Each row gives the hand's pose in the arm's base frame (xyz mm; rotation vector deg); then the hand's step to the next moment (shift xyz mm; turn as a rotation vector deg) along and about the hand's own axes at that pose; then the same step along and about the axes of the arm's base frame.
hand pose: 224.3 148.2 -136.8 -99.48 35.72 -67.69
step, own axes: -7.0 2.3 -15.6 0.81 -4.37 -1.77
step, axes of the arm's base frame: -16.9 -1.8 -3.3 -1.63 0.62 4.45
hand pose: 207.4 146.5 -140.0 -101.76 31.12 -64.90
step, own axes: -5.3 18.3 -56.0 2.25 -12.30 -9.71
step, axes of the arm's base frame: -49.4 -30.8 -10.4 -8.73 -0.44 13.20
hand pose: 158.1 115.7 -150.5 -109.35 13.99 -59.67
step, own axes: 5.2 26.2 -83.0 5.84 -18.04 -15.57
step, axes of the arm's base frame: -52.6 -69.6 0.4 -12.22 -2.85 21.08
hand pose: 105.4 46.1 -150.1 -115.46 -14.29 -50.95
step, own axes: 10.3 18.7 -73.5 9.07 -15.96 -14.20
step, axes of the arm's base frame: -19.8 -71.2 20.0 -8.20 -3.47 21.43
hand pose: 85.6 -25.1 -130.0 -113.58 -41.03 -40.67
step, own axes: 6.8 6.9 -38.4 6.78 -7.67 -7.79
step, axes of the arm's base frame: 1.7 -35.2 18.2 -2.51 -2.01 12.45
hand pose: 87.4 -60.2 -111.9 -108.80 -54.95 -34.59
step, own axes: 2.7 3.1 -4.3 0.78 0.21 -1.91
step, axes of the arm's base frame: 4.0 -3.7 2.5 0.57 -1.45 1.37
